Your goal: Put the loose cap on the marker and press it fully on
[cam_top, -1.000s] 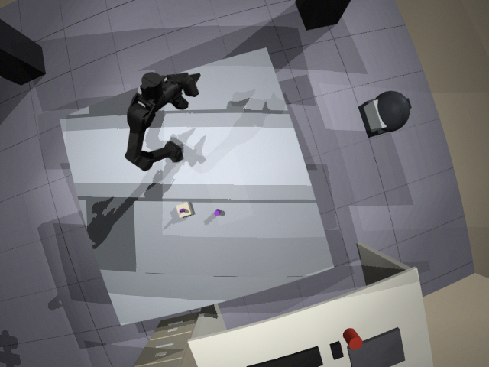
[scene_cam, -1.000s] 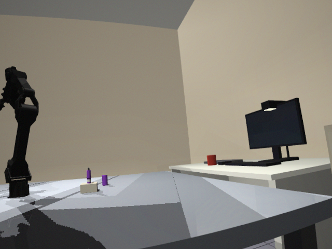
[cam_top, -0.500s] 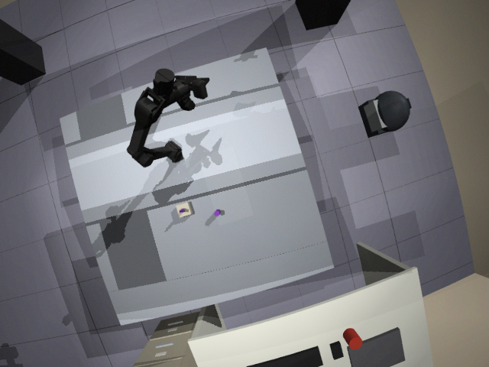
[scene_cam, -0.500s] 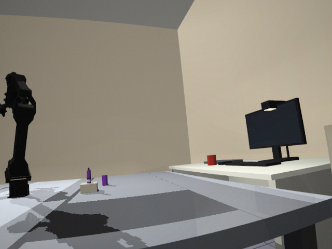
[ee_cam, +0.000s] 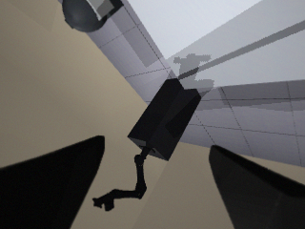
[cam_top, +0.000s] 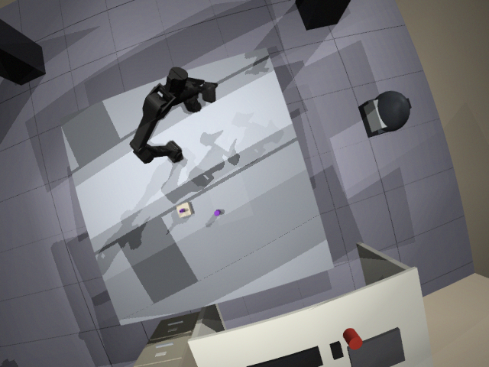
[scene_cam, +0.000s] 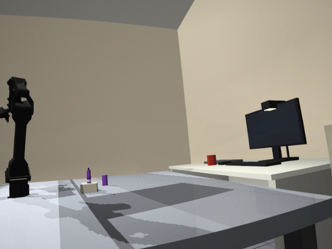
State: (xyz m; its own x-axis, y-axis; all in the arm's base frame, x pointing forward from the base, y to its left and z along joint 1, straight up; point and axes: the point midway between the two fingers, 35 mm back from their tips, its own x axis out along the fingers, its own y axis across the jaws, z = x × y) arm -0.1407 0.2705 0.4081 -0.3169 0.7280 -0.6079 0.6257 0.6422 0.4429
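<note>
Right now the purple cap is 51 cm ahead of my gripper tip, 36 cm below it and 17 cm to the right of it. Also, from my gripper tip: beige holder block: 44 cm ahead, 37 cm below, 34 cm to the right; then purple marker: 44 cm ahead, 34 cm to the right, 31 cm below.
</note>
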